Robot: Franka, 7 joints.
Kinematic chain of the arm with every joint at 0, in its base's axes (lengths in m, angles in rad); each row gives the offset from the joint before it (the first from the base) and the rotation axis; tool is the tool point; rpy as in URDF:
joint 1: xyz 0 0 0.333 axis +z
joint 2: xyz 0 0 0 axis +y
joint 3: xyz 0 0 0.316 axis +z
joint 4: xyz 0.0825 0 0 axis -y
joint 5: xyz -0.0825 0 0.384 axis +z
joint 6: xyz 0 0 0 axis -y
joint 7: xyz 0.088 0 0 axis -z
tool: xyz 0 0 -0.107 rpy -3.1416 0 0
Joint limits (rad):
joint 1: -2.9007..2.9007
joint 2: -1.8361..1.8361
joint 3: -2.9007..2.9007
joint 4: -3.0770..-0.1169
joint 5: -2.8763..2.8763
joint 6: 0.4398..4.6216
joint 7: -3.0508..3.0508
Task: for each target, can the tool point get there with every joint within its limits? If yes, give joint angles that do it. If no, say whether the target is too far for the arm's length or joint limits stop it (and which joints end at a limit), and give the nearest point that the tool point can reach.
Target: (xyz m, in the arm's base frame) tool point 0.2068 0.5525 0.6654
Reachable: yes | joints 0.2588 1.2372 1.9115 -1.8127 -0.2184 3.9214 -1.0546
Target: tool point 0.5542 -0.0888 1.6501
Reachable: no: too far | nearest point 0.3321 -0.0532 1.1222 | short by 0.574 m
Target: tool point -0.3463 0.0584 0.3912
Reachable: yes | joints 2.4182 -0.3146 0.9343 -2.7027 -1.4960 1.1754 0.0289
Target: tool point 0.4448 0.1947 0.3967
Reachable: yes | joints 1.4997 0.2979 -0.8833 -2.4042 -2.0847 0.9389 0.9731
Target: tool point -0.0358 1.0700 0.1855
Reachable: no: too far | nearest point -0.0284 0.8494 0.2159 | short by 0.223 m
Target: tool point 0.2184 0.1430 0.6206
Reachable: yes | joints 0.8161 -0.9139 0.1722 -2.5943 1.7090 3.6136 -2.1258
